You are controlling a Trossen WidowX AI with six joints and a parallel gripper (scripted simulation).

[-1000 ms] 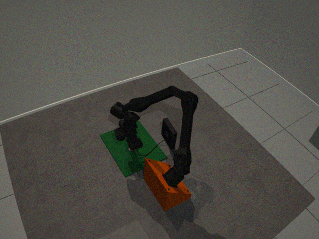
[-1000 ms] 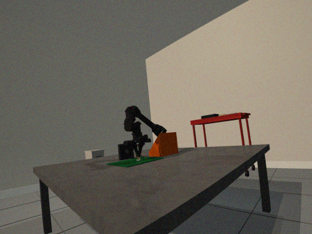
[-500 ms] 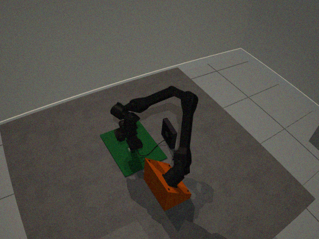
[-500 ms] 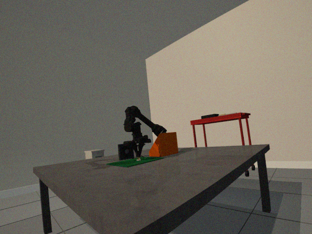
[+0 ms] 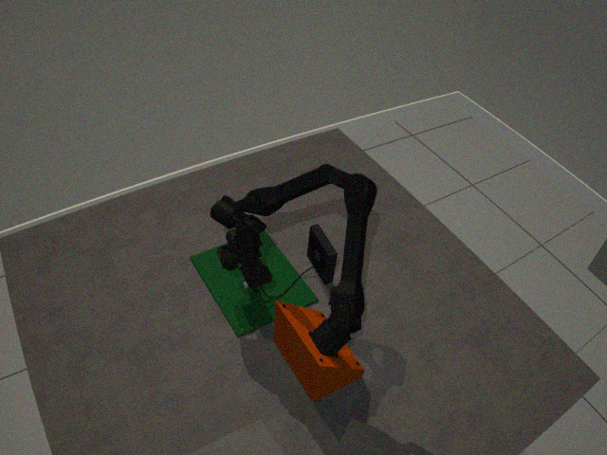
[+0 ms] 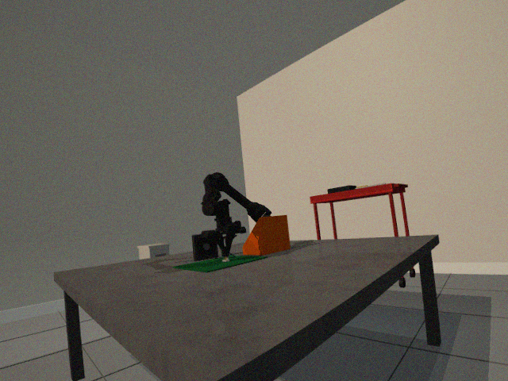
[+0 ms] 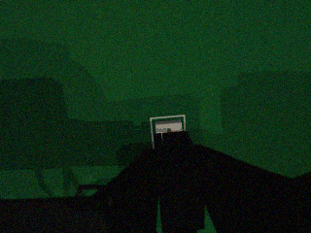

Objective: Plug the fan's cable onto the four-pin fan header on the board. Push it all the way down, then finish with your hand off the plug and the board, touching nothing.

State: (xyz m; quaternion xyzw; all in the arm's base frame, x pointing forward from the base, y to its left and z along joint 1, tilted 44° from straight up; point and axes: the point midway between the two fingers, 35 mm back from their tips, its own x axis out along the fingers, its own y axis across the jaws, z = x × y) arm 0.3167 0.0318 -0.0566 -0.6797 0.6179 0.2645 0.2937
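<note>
My gripper tip is 40 mm above the white-framed fan header and 10 mm to the left of it. Round my gripper tip: black plug (10 mm to the right, 10 mm above); green board (50 mm below, 20 mm to the right, 20 mm ahead); black fan (200 mm to the right, 20 mm above, 10 mm behind).
</note>
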